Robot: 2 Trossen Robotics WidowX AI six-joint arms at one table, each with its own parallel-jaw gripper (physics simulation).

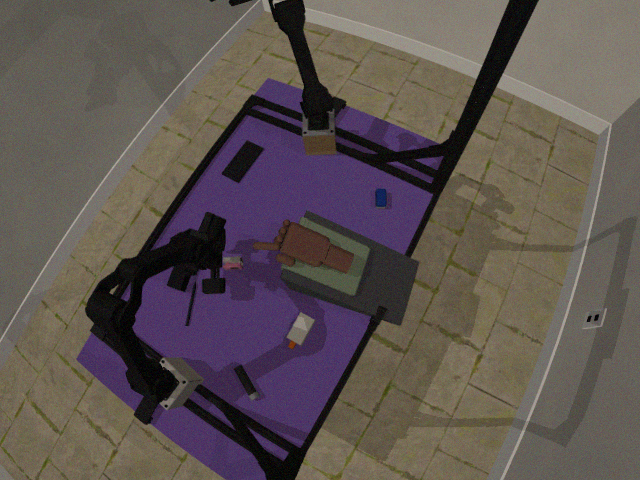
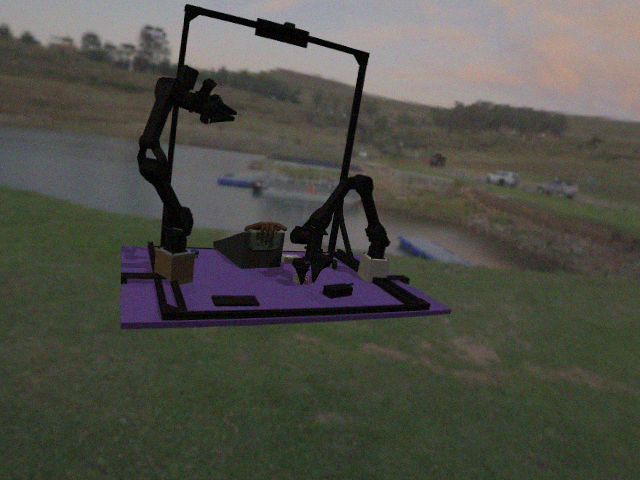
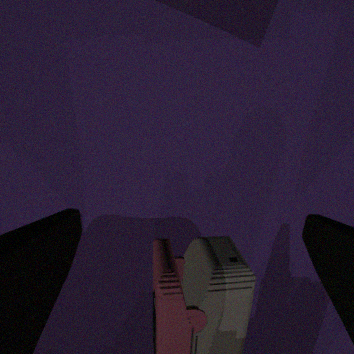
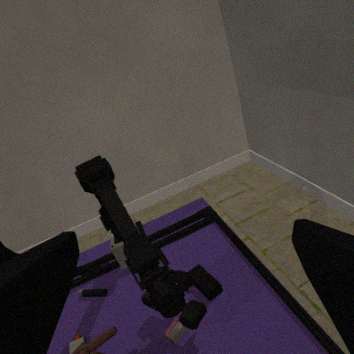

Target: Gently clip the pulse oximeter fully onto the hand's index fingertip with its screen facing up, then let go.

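Where they show: left gripper, fingertip midpoint: [image 1: 222, 264] [image 2: 307, 283] [image 3: 194, 223]; right gripper, fingertip midpoint: [image 1: 219, 1] [image 2: 235, 116] [image 4: 186, 236]; left arm's base, origin of the base link: [image 1: 164, 383] [image 2: 375, 256]; right arm's base, origin of the base link: [image 1: 318, 121] [image 2: 175, 250].
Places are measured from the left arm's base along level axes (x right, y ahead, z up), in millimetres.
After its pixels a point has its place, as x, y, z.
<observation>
The pulse oximeter [image 1: 232, 263] @[-89, 367, -73] [image 3: 172, 310] @[-102, 349, -74] [image 4: 175, 332] @[-97, 383, -74], one half pink and one pale grey, rests on its side on the purple mat, its halves side by side; its screen does not show. My left gripper [image 2: 308, 280] @[-123, 345, -96] [image 3: 194, 223] @[-123, 345, -96] points down over it, open, with a finger on each side and apart from it. The brown hand [image 1: 305, 245] @[100, 506, 85] [image 2: 266, 226] @[26, 509, 88] lies raised on a green pad [image 1: 356, 279] @[238, 525, -4]. Its index finger [image 1: 264, 245] [image 4: 105, 337] sticks out toward the oximeter, bare. My right gripper [image 2: 235, 114] @[-206, 714, 495] [image 4: 186, 236] @[-206, 714, 495] is open and empty, high above the table.
A dark grey wedge [image 1: 395, 289] @[335, 575, -63] bears the pad. A white box with an orange part [image 1: 300, 328] @[186, 339, -77], a black cylinder [image 1: 246, 381] @[155, 132, -81], a thin black rod [image 1: 190, 304] @[-125, 191, -97], a blue block [image 1: 381, 197] @[150, 788, -72] and a flat black block [image 1: 242, 161] @[-309, 653, -98] [image 2: 235, 300] @[-319, 658, -97] lie around. Black frame bars [image 2: 248, 313] @[-438, 633, -88] border the mat.
</observation>
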